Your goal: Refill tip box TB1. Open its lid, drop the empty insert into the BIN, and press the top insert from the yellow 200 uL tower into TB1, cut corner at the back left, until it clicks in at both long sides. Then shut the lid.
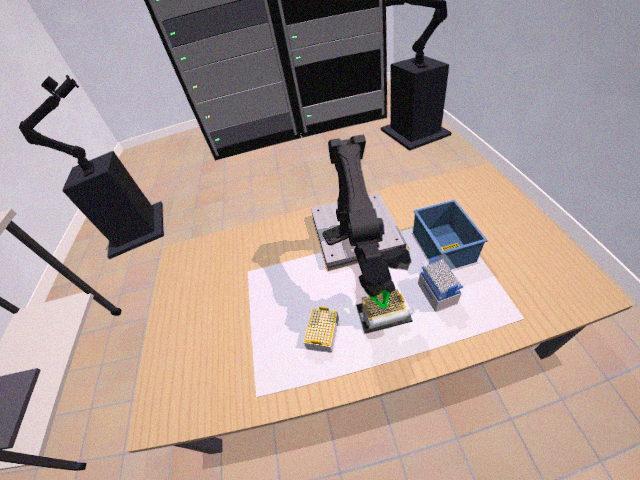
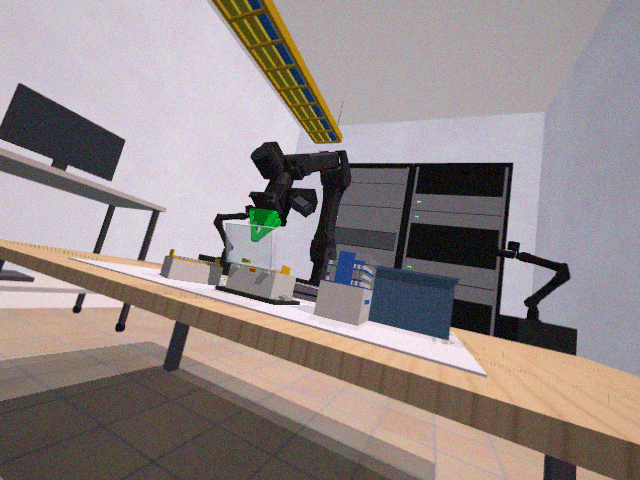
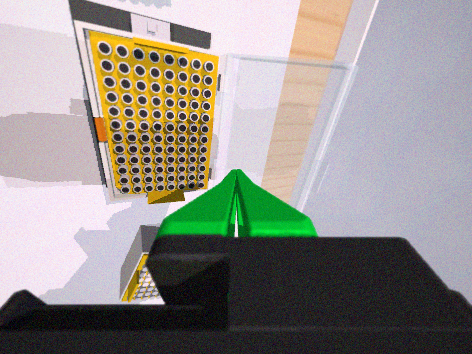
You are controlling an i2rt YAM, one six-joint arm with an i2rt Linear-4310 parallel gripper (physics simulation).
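Note:
TB1 (image 1: 390, 322) (image 2: 261, 283) stands in its dark holder with its clear lid (image 2: 238, 245) (image 3: 252, 120) open and upright along the front long side. A yellow insert full of tips (image 1: 397, 305) (image 3: 157, 112) sits in TB1; whether both long sides are clicked in is too small to tell. My gripper (image 1: 383, 306) (image 2: 254, 240) (image 3: 236, 177) is shut and empty, above TB1 and close to the lid; contact with the lid cannot be told. The yellow tower (image 1: 321, 328) (image 2: 190, 270) (image 3: 145, 285) stands left of TB1. The blue BIN (image 1: 448, 230) (image 2: 412, 302) has a yellow piece inside.
A tower with blue inserts (image 1: 440, 281) (image 2: 342, 299) stands right of TB1, in front of the BIN. The white mat (image 1: 279, 374) (image 2: 398, 345) lies under TB1 and both towers. The arm's grey base plate (image 1: 338, 255) is behind the mat.

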